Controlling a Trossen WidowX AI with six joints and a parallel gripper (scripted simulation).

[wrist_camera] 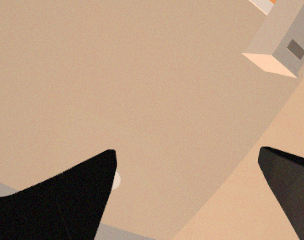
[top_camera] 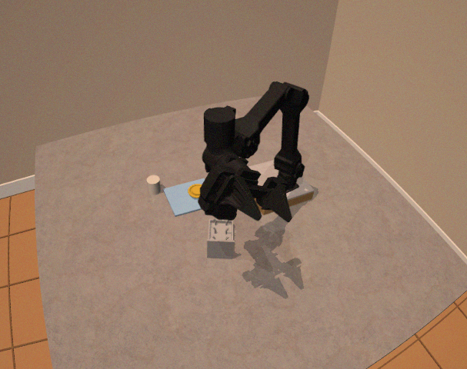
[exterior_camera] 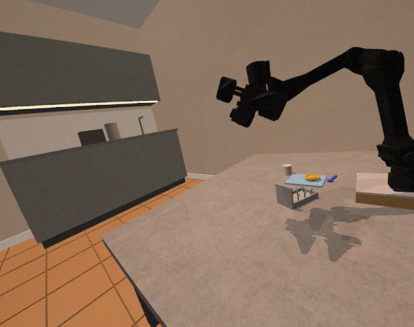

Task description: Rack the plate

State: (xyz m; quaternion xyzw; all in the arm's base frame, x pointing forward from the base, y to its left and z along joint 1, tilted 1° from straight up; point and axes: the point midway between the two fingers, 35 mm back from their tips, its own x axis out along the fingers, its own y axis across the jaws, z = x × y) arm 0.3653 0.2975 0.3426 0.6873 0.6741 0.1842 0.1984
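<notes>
Right now the yellow plate is 460 mm to the right of my gripper tip, 370 mm below it and 110 mm behind it. The rest, counted from my gripper tip: blue spoon 480 mm to the right, 380 mm below, 190 mm behind; light blue mat 470 mm to the right, 380 mm below, 80 mm behind; grey dish rack 360 mm below, 260 mm to the right, 70 mm behind.
</notes>
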